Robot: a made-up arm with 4 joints. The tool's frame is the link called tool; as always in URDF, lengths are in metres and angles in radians. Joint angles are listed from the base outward. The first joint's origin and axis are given. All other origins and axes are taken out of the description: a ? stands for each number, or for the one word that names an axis. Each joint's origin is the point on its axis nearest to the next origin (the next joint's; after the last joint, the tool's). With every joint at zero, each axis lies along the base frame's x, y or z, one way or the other. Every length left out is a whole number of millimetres.
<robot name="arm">
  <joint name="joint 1" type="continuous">
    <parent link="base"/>
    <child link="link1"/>
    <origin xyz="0.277 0 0.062"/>
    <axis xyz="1 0 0"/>
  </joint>
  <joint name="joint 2" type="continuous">
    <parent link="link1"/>
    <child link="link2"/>
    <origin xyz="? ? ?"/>
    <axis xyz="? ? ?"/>
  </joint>
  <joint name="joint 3" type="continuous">
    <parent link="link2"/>
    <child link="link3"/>
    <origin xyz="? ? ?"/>
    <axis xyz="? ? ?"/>
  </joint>
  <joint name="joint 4" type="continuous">
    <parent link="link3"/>
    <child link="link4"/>
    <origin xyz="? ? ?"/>
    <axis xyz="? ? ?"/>
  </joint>
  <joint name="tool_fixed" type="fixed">
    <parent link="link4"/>
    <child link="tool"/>
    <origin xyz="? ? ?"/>
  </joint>
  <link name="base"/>
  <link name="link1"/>
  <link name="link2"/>
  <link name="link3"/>
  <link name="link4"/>
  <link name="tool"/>
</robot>
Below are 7 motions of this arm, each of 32 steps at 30 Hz.
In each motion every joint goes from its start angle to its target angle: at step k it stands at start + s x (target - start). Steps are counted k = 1, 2, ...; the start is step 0. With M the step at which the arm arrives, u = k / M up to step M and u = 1 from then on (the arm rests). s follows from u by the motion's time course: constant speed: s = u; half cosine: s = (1 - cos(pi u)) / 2; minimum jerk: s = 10 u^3 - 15 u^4 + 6 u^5.
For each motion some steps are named. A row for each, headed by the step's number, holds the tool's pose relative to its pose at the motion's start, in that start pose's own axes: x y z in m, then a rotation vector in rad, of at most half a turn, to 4 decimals.
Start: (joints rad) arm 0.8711 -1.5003 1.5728 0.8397
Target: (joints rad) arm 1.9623 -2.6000 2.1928 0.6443
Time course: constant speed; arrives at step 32
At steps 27, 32:
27: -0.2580 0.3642 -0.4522 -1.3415 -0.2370 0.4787
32: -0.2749 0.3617 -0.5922 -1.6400 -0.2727 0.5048

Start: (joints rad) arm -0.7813 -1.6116 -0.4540 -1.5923
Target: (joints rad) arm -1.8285 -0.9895 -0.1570 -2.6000
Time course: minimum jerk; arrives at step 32
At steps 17, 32:
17: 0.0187 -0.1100 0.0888 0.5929 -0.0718 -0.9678
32: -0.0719 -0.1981 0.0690 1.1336 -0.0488 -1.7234

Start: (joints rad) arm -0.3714 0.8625 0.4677 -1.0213
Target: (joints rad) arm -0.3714 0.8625 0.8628 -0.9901
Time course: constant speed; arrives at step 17
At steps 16, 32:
16: -0.0947 0.0557 -0.0045 -0.1988 -0.3142 0.0290
32: -0.1005 0.0591 -0.0062 -0.2116 -0.3337 0.0308

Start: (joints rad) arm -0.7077 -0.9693 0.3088 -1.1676
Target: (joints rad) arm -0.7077 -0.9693 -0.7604 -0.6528
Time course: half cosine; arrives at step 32
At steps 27, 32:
27: 0.1491 -0.1040 -0.1362 0.6107 0.8111 0.4425
32: 0.1546 -0.1098 -0.1491 0.6628 0.8529 0.4644

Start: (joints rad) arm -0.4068 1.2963 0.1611 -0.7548
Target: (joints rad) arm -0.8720 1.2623 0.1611 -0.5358
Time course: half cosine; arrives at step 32
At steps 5, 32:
5: -0.0140 0.0022 -0.0010 -0.0039 -0.0067 0.0393
32: -0.2334 -0.0216 -0.0340 -0.0845 -0.1123 0.6638

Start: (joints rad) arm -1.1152 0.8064 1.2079 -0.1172
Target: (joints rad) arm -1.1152 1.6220 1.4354 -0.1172
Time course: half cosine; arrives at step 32
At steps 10, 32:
10: -0.0001 -0.0049 0.0052 -0.0430 -0.0655 -0.1710
32: 0.0094 -0.0295 0.0207 -0.1897 -0.2252 -0.7920

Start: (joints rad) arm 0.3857 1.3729 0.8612 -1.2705
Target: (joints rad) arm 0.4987 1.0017 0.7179 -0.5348
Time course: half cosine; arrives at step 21
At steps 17, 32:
17: -0.0532 0.0503 -0.0676 -0.1517 0.3253 0.8392
32: -0.0560 0.0504 -0.0717 -0.1553 0.3652 0.9157

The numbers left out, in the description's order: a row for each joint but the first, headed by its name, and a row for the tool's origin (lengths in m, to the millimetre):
joint 2: xyz 0 0.257 0.105, axis 0 -1 0
joint 3: xyz 0.083 0 -0.062, axis -1 0 0
joint 4: xyz 0 -0.11 0.284, axis 0 0 1
tool: xyz 0.013 0.146 0

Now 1 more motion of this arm.
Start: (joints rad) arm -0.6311 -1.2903 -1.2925 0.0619
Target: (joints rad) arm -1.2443 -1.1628 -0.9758 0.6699
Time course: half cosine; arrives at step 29
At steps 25, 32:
25: -0.0521 0.0752 -0.0906 -0.6561 -0.3552 0.4298
32: -0.0521 0.0767 -0.0968 -0.6938 -0.3615 0.4434

